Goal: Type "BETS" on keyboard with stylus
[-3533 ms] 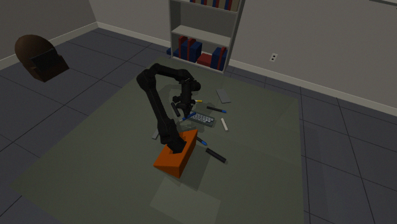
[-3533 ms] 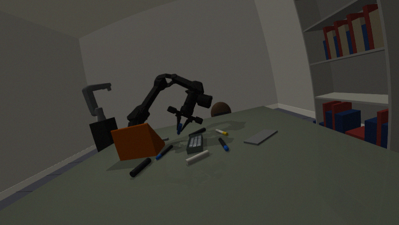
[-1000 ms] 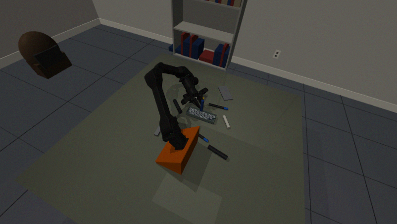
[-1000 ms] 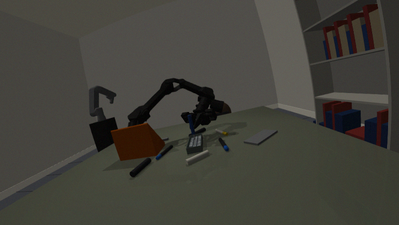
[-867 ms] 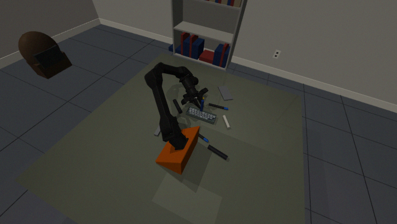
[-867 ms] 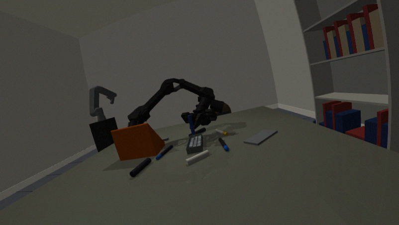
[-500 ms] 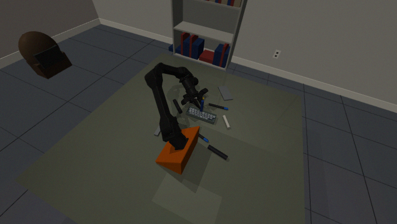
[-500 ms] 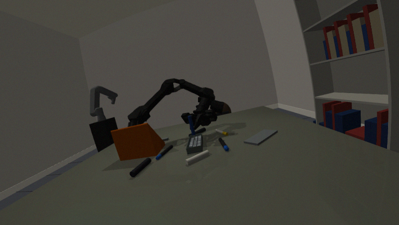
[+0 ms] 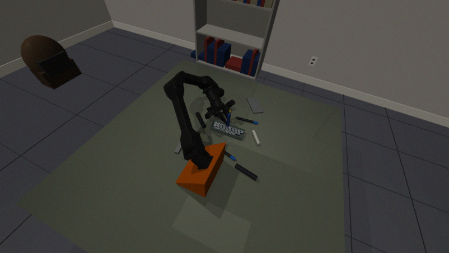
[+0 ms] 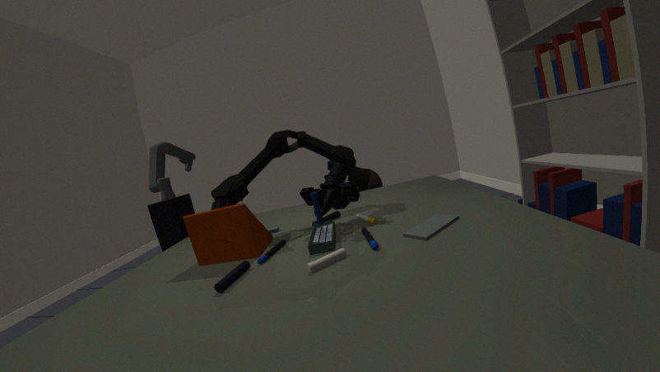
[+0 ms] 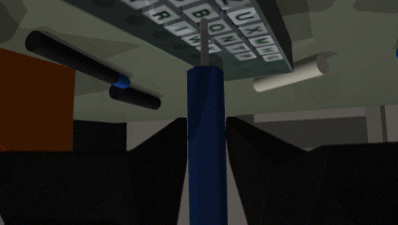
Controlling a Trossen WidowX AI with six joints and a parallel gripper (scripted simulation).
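Now: the white cylinder 170 mm to the right of my gripper tip, 60 mm below it and 20 mm ahead of it. From my gripper tip the other things lie so: blue stylus: 10 mm below; yellow-tipped marker: 140 mm ahead, 80 mm to the left, 70 mm below; grey slab: 290 mm ahead, 100 mm to the right, 70 mm below.
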